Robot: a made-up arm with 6 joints.
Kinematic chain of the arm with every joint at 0, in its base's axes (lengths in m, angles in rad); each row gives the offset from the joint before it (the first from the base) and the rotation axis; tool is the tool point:
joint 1: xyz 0 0 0.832 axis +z
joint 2: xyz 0.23 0 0 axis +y
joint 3: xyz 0 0 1.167 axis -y
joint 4: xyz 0 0 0.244 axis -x
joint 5: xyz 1.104 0 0 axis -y
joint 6: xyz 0.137 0 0 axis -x
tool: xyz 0 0 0
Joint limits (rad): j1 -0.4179..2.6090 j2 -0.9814..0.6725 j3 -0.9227..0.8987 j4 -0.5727..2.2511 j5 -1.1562..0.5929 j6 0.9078..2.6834
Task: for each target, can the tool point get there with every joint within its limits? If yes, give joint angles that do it. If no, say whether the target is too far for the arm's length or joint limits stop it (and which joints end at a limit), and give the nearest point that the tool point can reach.
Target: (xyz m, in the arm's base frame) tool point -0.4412 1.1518 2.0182
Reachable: yes | joints 1.8897 -0.2122 -0.3607 1.8166 0.4500 2.1880
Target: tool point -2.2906 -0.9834 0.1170
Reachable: no: joint limits stop it (at a limit: joint 1, joint 2, joint 5) | nearest point -1.1873 0.6110 0.5606 | short by 1.989 m
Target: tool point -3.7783 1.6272 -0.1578
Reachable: no: too far | nearest point -1.7690 1.0108 1.0870 | short by 2.443 m
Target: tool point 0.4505 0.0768 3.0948
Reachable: yes | joints 0.1761 -0.2647 0.6989 0.0994 -0.2426 1.8352
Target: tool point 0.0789 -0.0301 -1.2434
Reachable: no: joint limits stop it (at a limit: joint 2, joint 3) | nearest point 1.0326 -0.3939 0.5168 | short by 2.035 m
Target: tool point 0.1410 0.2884 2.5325
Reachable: yes | joints 1.0560 -0.7810 -0.2060 1.9848 0.1544 2.2287
